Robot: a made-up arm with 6 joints. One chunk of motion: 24 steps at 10 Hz.
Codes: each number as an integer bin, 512 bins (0 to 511) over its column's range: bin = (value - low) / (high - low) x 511, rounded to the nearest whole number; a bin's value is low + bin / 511 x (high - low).
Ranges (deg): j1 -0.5..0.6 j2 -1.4..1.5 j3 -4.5..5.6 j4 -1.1..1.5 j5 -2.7..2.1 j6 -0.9..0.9
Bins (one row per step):
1: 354 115 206 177 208 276
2: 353 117 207 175 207 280
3: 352 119 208 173 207 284
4: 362 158 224 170 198 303
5: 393 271 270 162 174 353
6: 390 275 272 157 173 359
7: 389 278 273 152 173 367
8: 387 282 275 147 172 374
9: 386 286 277 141 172 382
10: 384 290 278 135 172 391
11: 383 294 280 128 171 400
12: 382 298 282 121 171 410
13: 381 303 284 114 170 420
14: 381 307 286 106 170 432
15: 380 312 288 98 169 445
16: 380 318 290 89 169 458
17: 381 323 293 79 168 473
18: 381 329 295 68 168 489
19: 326 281 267 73 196 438
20: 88 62 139 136 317 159
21: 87 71 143 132 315 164
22: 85 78 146 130 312 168
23: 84 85 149 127 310 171
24: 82 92 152 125 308 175
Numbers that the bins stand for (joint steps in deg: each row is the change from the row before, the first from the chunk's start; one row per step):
1: 0.262 -0.747 -0.428 -0.199 -0.746 0.072
2: 0.260 -0.736 -0.409 -0.210 -0.756 0.086
3: 0.258 -0.725 -0.389 -0.220 -0.756 0.100
4: 0.279 -0.503 -0.073 -0.235 -0.840 0.167
5: 0.346 0.138 0.837 -0.276 -1.066 0.343
6: 0.340 0.161 0.876 -0.301 -1.075 0.365
7: 0.337 0.178 0.896 -0.327 -1.075 0.393
8: 0.333 0.200 0.935 -0.352 -1.084 0.417
9: 0.331 0.223 0.975 -0.383 -1.084 0.446
10: 0.327 0.246 0.995 -0.413 -1.084 0.477
11: 0.324 0.268 1.034 -0.449 -1.094 0.509
12: 0.322 0.291 1.074 -0.484 -1.094 0.544
13: 0.320 0.320 1.113 -0.520 -1.103 0.579
14: 0.320 0.342 1.153 -0.561 -1.103 0.622
15: 0.318 0.371 1.192 -0.601 -1.113 0.668
16: 0.318 0.405 1.232 -0.647 -1.113 0.713
17: 0.320 0.433 1.291 -0.698 -1.122 0.766
18: 0.320 0.467 1.331 -0.754 -1.122 0.823
19: 0.202 0.195 0.777 -0.729 -0.859 0.643
20: -0.311 -1.048 -1.753 -0.408 0.278 -0.340
21: -0.313 -0.997 -1.674 -0.428 0.259 -0.322
22: -0.317 -0.957 -1.614 -0.439 0.231 -0.308
23: -0.319 -0.918 -1.555 -0.454 0.212 -0.298
24: -0.323 -0.878 -1.496 -0.464 0.193 -0.284

